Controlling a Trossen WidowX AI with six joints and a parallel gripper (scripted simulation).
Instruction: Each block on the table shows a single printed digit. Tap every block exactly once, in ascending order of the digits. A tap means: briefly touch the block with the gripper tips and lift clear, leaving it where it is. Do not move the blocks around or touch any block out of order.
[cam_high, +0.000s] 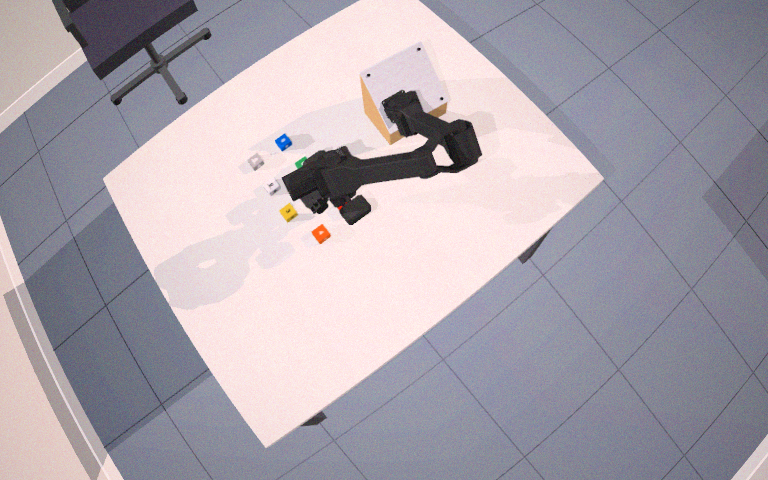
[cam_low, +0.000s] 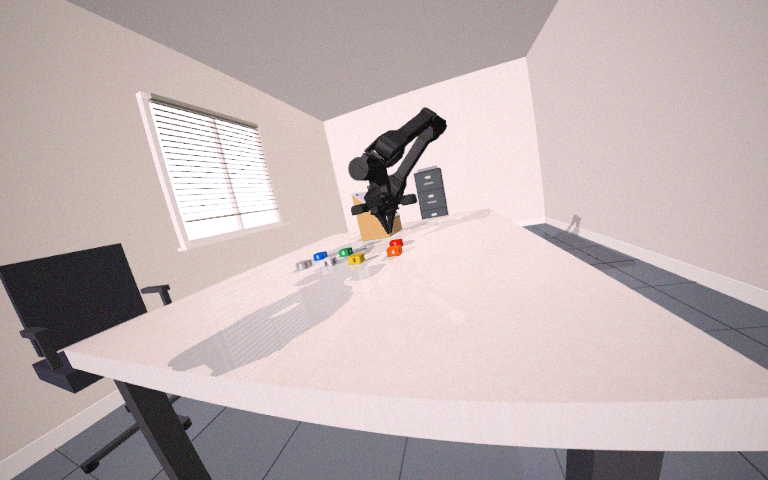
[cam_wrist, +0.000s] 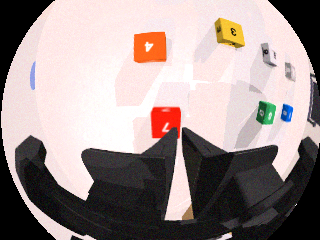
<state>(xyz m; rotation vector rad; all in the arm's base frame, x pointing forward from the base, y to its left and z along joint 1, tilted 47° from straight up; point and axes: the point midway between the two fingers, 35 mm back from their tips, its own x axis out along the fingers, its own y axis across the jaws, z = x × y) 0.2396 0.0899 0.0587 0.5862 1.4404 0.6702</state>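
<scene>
Now: the red block 3 cm below my gripper tip, 1 cm to the left of it and 1 cm behind it. Round my gripper tip: orange block: 8 cm ahead, 3 cm to the left, 3 cm below; yellow block: 12 cm ahead, 6 cm to the right, 3 cm below; green block: 15 cm to the right, 3 cm below, 2 cm ahead.
</scene>
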